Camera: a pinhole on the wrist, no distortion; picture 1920 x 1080 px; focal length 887.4 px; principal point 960.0 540.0 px. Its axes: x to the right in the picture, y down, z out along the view. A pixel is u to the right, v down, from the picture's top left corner.
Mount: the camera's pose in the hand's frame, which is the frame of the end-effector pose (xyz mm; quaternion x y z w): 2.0 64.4 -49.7 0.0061 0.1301 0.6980 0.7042
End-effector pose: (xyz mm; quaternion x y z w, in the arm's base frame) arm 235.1 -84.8 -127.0 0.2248 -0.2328 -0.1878 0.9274
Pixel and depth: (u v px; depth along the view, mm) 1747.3 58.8 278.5
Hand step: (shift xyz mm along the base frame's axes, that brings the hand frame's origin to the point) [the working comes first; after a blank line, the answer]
In the camera's frame: 247.1 -151.0 278.5

175.2 151.7 364.1
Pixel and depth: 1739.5 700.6 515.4
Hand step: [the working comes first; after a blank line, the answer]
In the camera's frame: 452.7 93.3 515.4

-48.5 368.5 611.3
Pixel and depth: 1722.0 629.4 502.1
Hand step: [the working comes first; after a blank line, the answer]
In the camera's frame: 431.1 50.6 502.1

-13.2 335.8 599.0
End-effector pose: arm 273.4 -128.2 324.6 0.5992 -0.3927 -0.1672 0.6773
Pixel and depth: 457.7 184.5 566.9
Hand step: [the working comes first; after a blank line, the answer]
In the camera's frame: -320.9 -227.1 566.9

-121.5 -617.9 -52.3
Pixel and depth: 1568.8 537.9 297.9
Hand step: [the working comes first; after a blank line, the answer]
In the camera's frame: 204.4 -0.7 297.9

-188.6 -106.5 313.0
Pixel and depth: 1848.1 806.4 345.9
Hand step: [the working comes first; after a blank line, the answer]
In the camera's frame: 346.2 103.8 345.9

-315.9 -34.8 422.5
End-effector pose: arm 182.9 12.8 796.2 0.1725 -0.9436 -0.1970 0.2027
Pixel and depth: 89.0 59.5 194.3
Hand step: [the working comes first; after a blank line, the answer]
In the camera's frame: -190.7 -105.2 194.3

-169.1 -92.5 -122.7
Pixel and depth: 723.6 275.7 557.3
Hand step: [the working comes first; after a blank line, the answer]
In the camera's frame: -148.5 -166.0 557.3

-454.5 44.1 -315.4
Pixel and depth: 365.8 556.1 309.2
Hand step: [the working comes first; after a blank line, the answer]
In the camera's frame: -207.0 5.6 309.2

-157.2 -10.9 -260.3
